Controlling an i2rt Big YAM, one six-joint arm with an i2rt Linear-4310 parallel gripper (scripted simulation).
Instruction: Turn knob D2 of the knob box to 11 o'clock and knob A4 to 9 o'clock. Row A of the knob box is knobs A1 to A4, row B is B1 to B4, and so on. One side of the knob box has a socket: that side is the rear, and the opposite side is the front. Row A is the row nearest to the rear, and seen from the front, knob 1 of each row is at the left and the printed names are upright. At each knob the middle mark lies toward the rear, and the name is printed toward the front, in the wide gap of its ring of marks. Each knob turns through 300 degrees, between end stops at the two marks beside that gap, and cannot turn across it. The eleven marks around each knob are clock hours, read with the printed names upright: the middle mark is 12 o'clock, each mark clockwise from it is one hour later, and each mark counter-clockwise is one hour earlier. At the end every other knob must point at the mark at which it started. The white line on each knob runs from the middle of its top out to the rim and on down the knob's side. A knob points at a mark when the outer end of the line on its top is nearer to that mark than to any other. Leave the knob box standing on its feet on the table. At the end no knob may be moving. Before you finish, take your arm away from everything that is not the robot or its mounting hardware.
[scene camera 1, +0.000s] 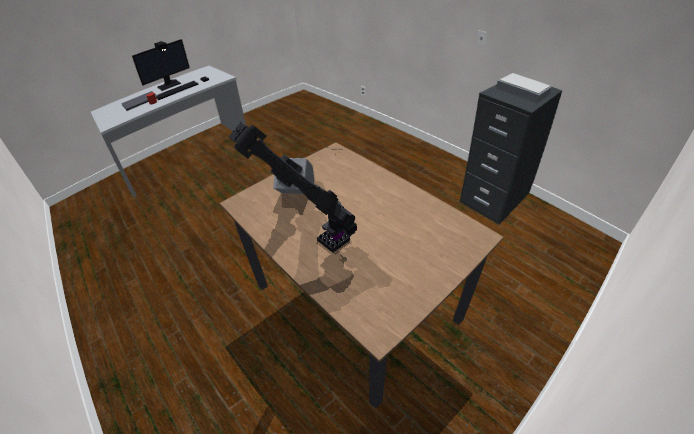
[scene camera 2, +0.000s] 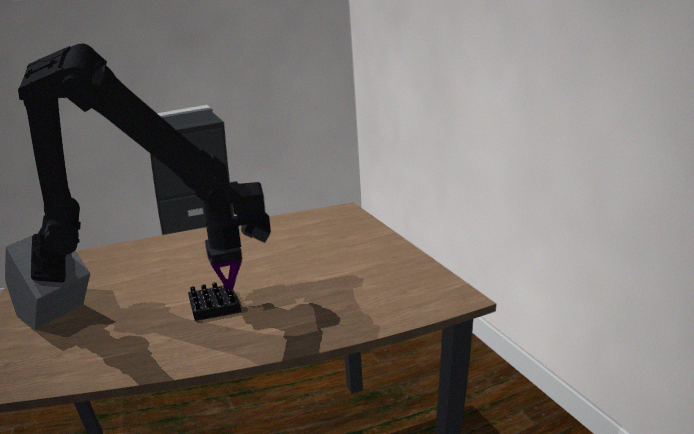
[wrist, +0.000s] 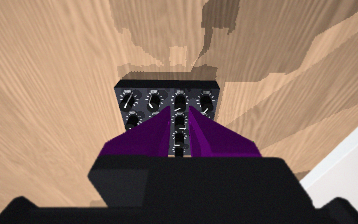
Path:
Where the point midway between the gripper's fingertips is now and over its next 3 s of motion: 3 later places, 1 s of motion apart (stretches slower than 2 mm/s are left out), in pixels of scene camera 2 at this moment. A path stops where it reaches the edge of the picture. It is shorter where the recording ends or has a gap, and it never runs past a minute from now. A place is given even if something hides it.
The gripper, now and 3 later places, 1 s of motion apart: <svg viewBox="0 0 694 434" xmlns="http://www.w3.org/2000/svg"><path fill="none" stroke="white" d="M229 287L227 289L228 291L224 274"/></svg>

